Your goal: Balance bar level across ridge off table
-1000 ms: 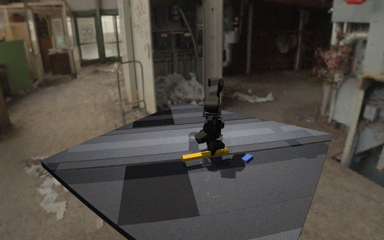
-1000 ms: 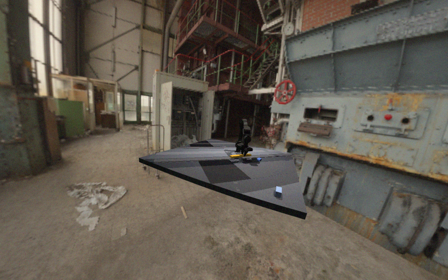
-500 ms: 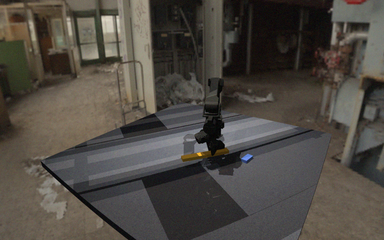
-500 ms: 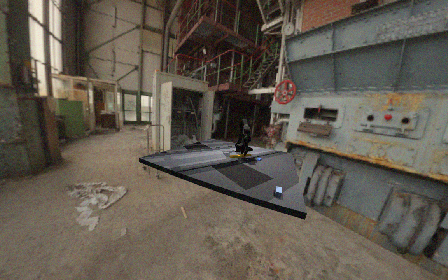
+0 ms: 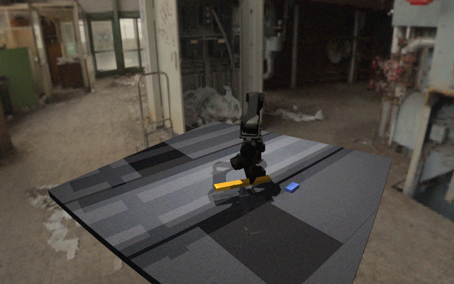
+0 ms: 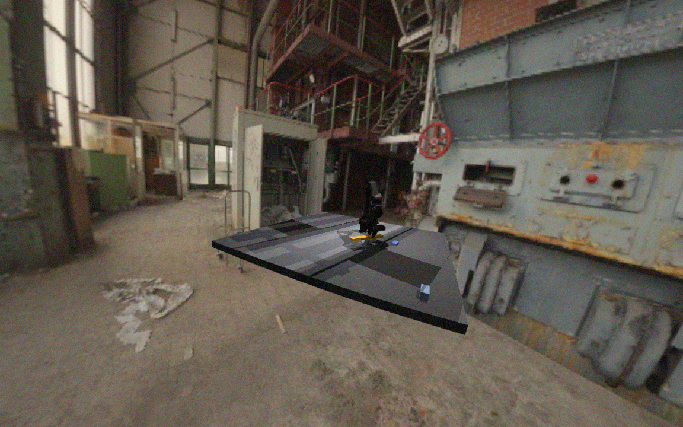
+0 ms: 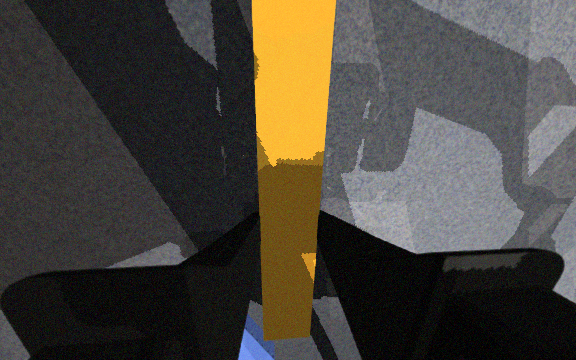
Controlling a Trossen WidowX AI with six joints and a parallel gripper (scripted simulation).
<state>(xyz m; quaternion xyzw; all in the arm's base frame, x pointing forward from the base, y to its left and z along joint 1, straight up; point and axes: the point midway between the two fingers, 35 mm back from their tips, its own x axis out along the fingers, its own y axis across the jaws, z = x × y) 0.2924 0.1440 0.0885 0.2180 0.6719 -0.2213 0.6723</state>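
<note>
My gripper tip is now 20 mm to the left of the bar and 20 mm short of it. Also, from my gripper tip: light blue cube 450 mm ahead, 360 mm to the left, 40 mm below; flat blue block 140 mm to the left, 130 mm behind, 50 mm below.
</note>
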